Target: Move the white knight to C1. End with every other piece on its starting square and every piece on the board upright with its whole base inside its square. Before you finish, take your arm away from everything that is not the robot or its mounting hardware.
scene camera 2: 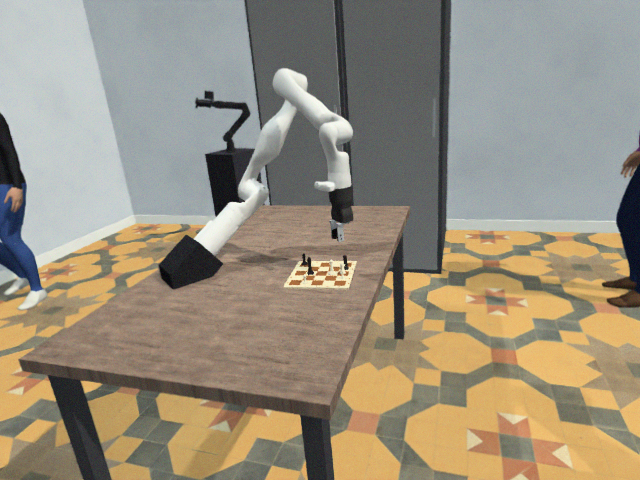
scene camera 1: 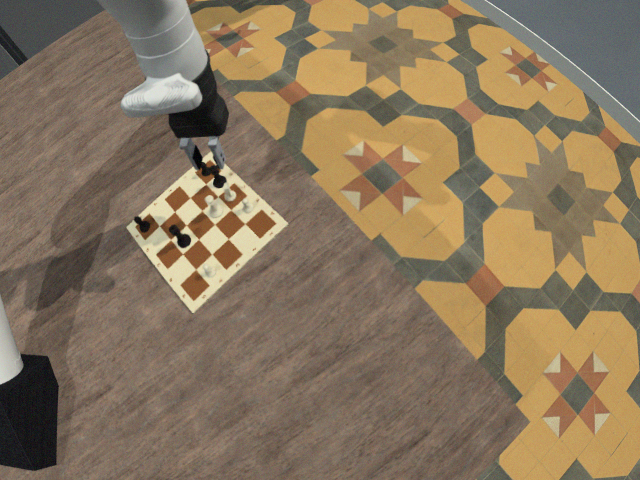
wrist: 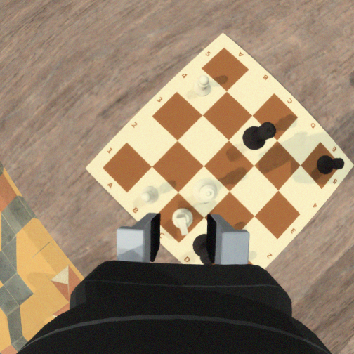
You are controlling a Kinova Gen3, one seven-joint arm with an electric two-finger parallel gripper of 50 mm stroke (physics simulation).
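Places are measured from the arm's base along level axes (x up, y left, z back), in centimetres.
Where they show: gripper, between the fingertips: [scene camera 2: 337, 239] [scene camera 1: 210, 163]; arm's base, origin of its link: [scene camera 2: 204, 249].
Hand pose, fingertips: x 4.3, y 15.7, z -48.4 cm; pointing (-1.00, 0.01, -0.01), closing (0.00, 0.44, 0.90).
Observation:
Things, the pixels of their top centre, and the offset from my fingertips. "spot": a spot on its surface instead.
- white knight, centre of its top: [scene camera 1: 225, 185] dy +0.9, dx -8.5, dz -0.5 cm
- tall white piece, centre of its top: [scene camera 1: 208, 197] dy -0.9, dx -7.2, dz +2.8 cm
- board, a spot on its surface: [scene camera 1: 193, 307] spot: dy -15.5, dx -12.5, dz +12.0 cm
- tall black piece, centre of its top: [scene camera 1: 171, 226] dy -3.7, dx -6.2, dz +9.9 cm
- black pawn, centre of its top: [scene camera 1: 134, 217] dy +2.3, dx -8.1, dz +16.5 cm
The white knight [scene camera 1: 229, 195] [wrist: 182, 218] stands upright on C1, its base appearing inside that brown square. A tall white piece [scene camera 1: 213, 207] [wrist: 206, 191] stands on C2 and a white pawn [scene camera 1: 247, 206] [wrist: 149, 194] on B1. A black piece [scene camera 1: 219, 180] [wrist: 201, 245] stands on D1, partly hidden by a finger in the wrist view. My gripper [scene camera 1: 209, 166] [scene camera 2: 337, 239] [wrist: 183, 230] is partly open and empty, well above the board [scene camera 1: 193, 307] [wrist: 95, 168] and apart from the pieces.
A white pawn [scene camera 1: 208, 270] [wrist: 203, 85] stands on A4, a tall black piece [scene camera 1: 183, 240] [wrist: 254, 138] on C4 and a black pawn [scene camera 1: 144, 225] [wrist: 325, 164] on E5. The wooden table's right edge lies beyond the board in scene camera 2.

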